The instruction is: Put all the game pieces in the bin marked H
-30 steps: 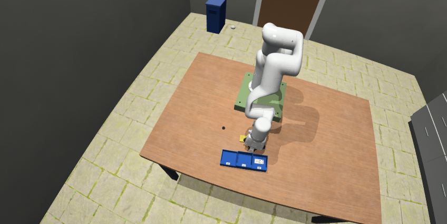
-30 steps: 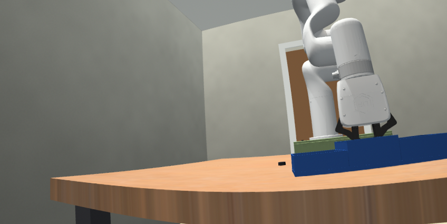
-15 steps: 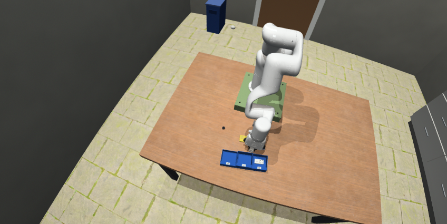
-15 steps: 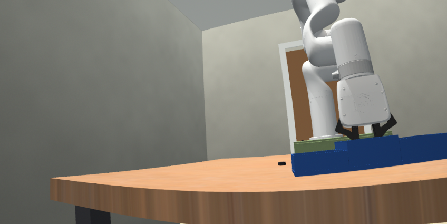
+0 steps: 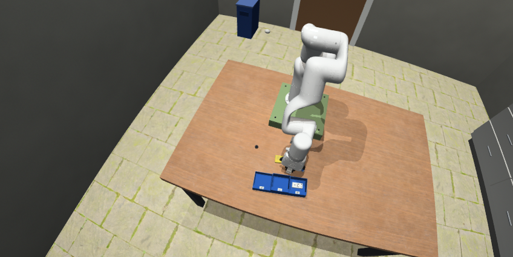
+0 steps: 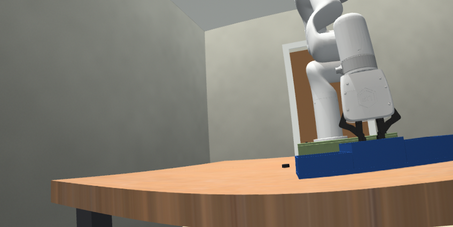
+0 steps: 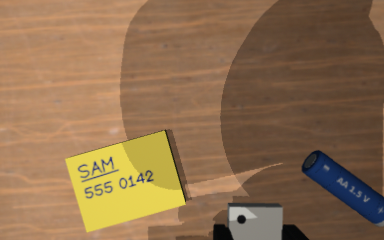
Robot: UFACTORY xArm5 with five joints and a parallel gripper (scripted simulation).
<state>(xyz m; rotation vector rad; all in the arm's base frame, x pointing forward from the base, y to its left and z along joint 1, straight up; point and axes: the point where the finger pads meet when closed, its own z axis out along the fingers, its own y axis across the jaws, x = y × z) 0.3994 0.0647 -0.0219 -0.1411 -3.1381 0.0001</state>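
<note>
My hand is 50 mm to the right of the blue piece, 30 mm past it and 30 mm above it. Also, from my hand: pale piece 20 mm below; yellow piece 60 mm to the right, 40 mm behind, 30 mm below; three joined blue bins 90 mm ahead, 30 mm to the right, 10 mm below.
</note>
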